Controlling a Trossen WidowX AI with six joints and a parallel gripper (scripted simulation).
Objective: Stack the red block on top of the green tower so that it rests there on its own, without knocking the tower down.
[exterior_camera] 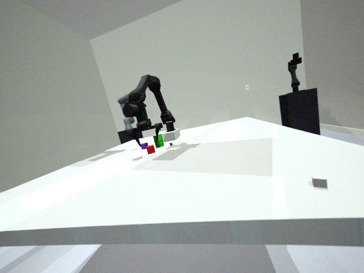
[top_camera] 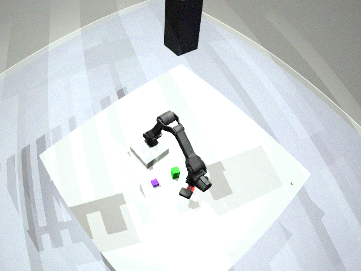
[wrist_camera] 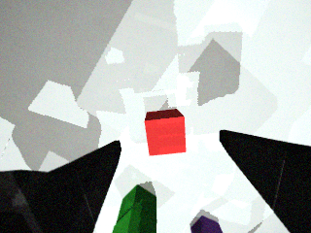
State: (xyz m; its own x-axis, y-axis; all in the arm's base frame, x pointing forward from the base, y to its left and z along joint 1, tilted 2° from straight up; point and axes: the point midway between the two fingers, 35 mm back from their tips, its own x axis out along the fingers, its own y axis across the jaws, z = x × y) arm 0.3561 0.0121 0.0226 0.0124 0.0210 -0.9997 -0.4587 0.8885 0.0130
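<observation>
My gripper tip is now 3 cm above the red block.
</observation>
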